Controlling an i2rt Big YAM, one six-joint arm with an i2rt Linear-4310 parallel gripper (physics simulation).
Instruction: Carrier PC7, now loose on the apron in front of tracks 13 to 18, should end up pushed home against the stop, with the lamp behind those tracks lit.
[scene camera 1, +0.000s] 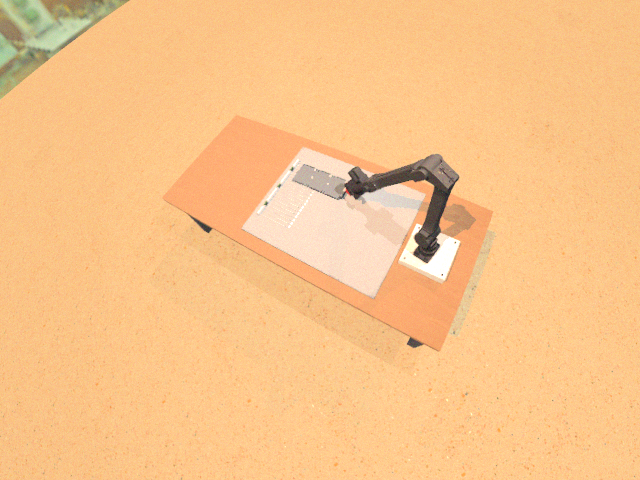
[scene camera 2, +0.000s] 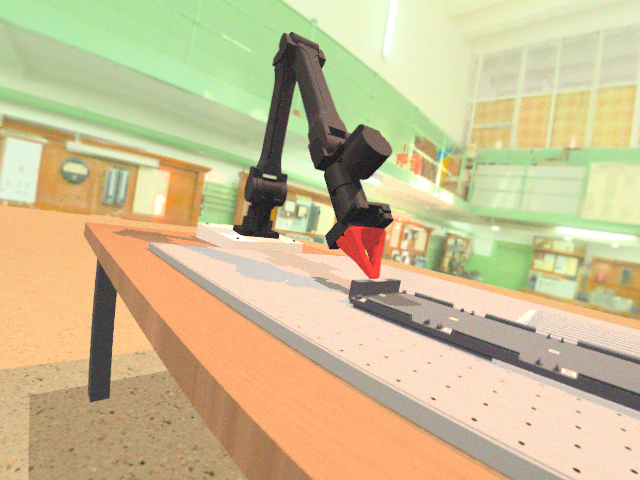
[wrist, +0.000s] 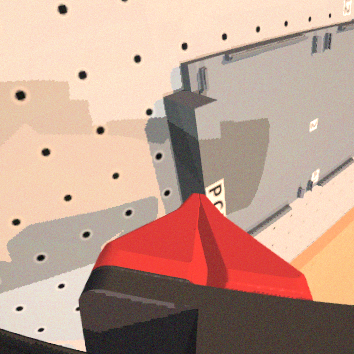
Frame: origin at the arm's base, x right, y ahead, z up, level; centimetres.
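Seen in the pictures: gripper, fingertip midpoint: (scene camera 1: 346, 190) (scene camera 2: 374, 278) (wrist: 195, 204); arm's base, link origin: (scene camera 1: 426, 250) (scene camera 2: 255, 234).
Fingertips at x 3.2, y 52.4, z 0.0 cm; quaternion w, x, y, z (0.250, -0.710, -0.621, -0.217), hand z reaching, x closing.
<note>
Offsets run from my fingertips to a thing's top centre. "*": to the spot under its first point. Level surfaces: height alone.
Carrier PC7 @[dx -2.5, dy +16.7, dz +0.1 cm] (scene camera 1: 316, 178) (scene camera 2: 496, 335) (wrist: 285, 95), a long flat dark grey tray, lies flat on the pegboard; its far part covers tracks at the board's far end. In scene camera 1 a narrow gap shows between its far end and the white strip @[* dx -26.2, dy +32.5, dz -1.3 cm] (scene camera 1: 272, 194) behind the tracks. Dark green spots @[* dx -19.5, dy +33.4, dz -1.0 cm] (scene camera 1: 279, 185) sit along that strip; I cannot tell whether any is lit. My gripper (scene camera 1: 345, 194) (scene camera 2: 373, 276) (wrist: 195, 204) is shut and empty, its red tips at the carrier's raised end wall (scene camera 2: 374, 287) (wrist: 185, 150). Whether they touch it is unclear. The PC7 label is partly hidden by the fingers.
Thin white tracks (scene camera 1: 290, 206) (scene camera 2: 584, 330) run beside the carrier. The perforated pale board @[dz -2.8 cm] (scene camera 1: 341, 242) (scene camera 2: 310, 310) (wrist: 45, 120) lies on the wooden table (scene camera 1: 206, 170) (scene camera 2: 206, 372). The white arm base (scene camera 1: 447, 253) (scene camera 2: 217, 236) stands at the table's opposite end.
</note>
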